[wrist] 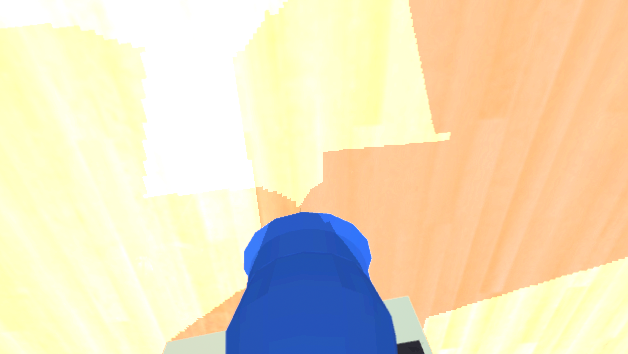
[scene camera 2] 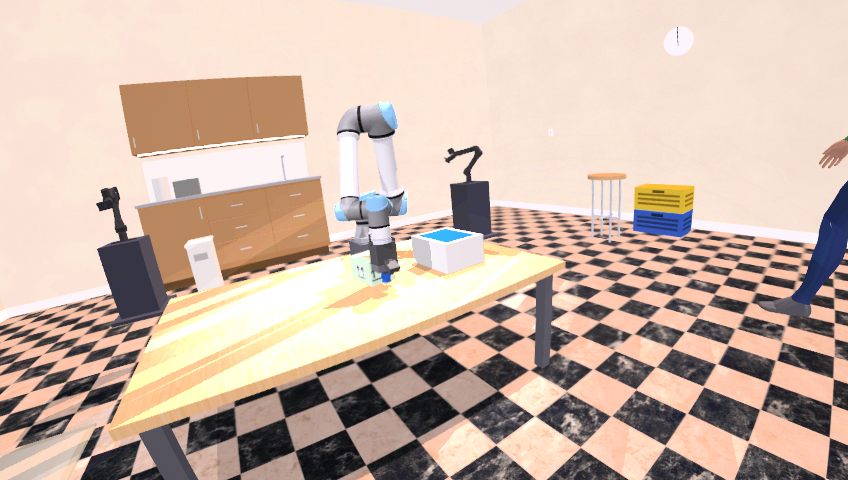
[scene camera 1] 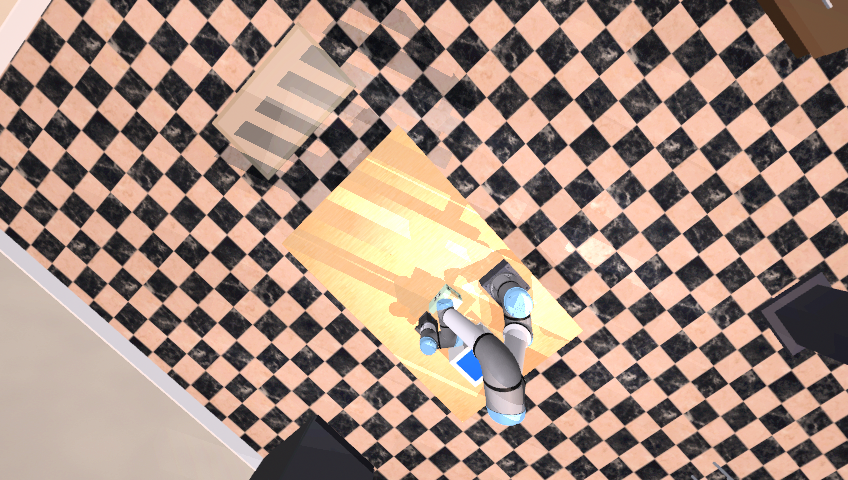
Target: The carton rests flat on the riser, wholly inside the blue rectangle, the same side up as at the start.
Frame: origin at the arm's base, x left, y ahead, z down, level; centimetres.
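Seen in the pictures: hand at its tool point: (wrist: pixel 307 264) (scene camera 2: pixel 386 281); arm's base at its link origin: (scene camera 1: pixel 504 286).
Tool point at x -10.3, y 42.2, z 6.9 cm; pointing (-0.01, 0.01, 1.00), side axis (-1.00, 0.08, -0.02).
Offsets run from my tool point to a thing's top centre. Level surfaces: height alone.
The pale green carton {dx -0.7, dy -12.7, dz -7.5 cm} (scene camera 1: pixel 449 292) (scene camera 2: pixel 361 270) (wrist: pixel 406 317) sits on the wooden table {dz +2.3 cm} (scene camera 1: pixel 367 220) (scene camera 2: pixel 265 334), left of the white riser {dx +32.7, dy -7.8, dz -9.7 cm} (scene camera 2: pixel 451 255). The riser's top bears the blue rectangle {dx +32.7, dy -7.8, dz -9.7 cm} (scene camera 1: pixel 468 365) (scene camera 2: pixel 448 234), and nothing lies on it. My blue suction cup (scene camera 2: pixel 385 277) (wrist: pixel 307 237) points down, low over the table. It is just off the carton's near edge, not on its top. In the wrist view only the carton's corners show behind the cup, and bare table lies under the cup's tip. Nothing hangs from the cup.
The arm's base (scene camera 1: pixel 504 280) stands on the table behind the carton. On the floor are two black pedestals (scene camera 2: pixel 131 274) (scene camera 2: pixel 470 206), a white bin (scene camera 2: pixel 203 262), a stool (scene camera 2: pixel 606 203) and stacked crates (scene camera 2: pixel 663 209). A person (scene camera 2: pixel 826 238) is at the right edge.
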